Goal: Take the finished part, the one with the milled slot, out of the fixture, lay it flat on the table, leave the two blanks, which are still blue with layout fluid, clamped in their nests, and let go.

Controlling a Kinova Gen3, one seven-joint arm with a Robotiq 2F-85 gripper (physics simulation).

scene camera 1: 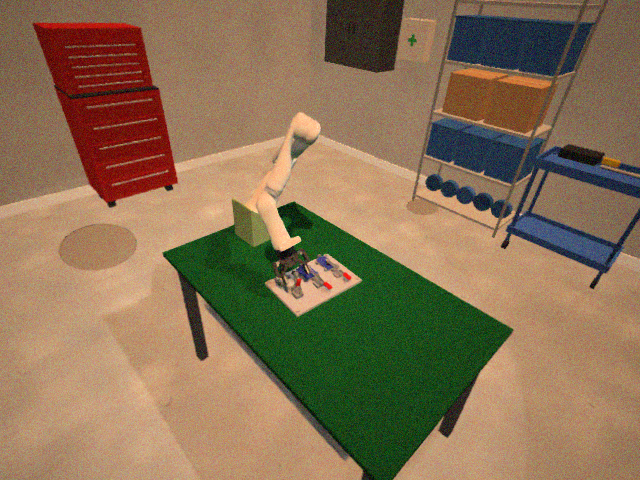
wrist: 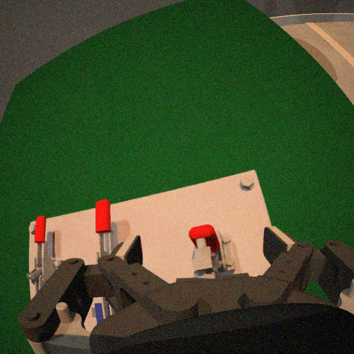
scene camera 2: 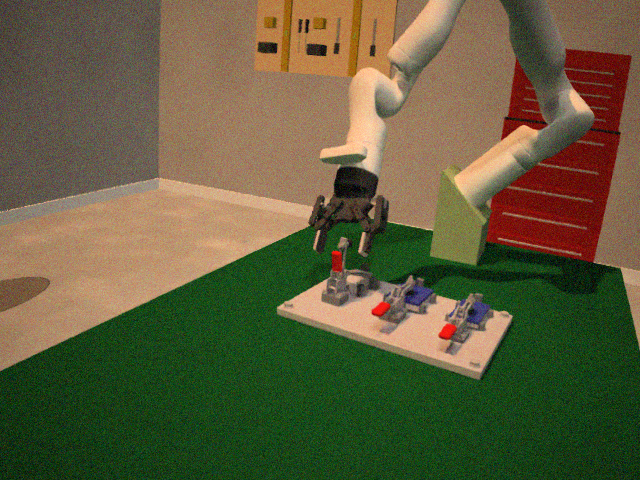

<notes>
I see my gripper and a fixture plate.
My gripper is seen too in the wrist view.
</notes>
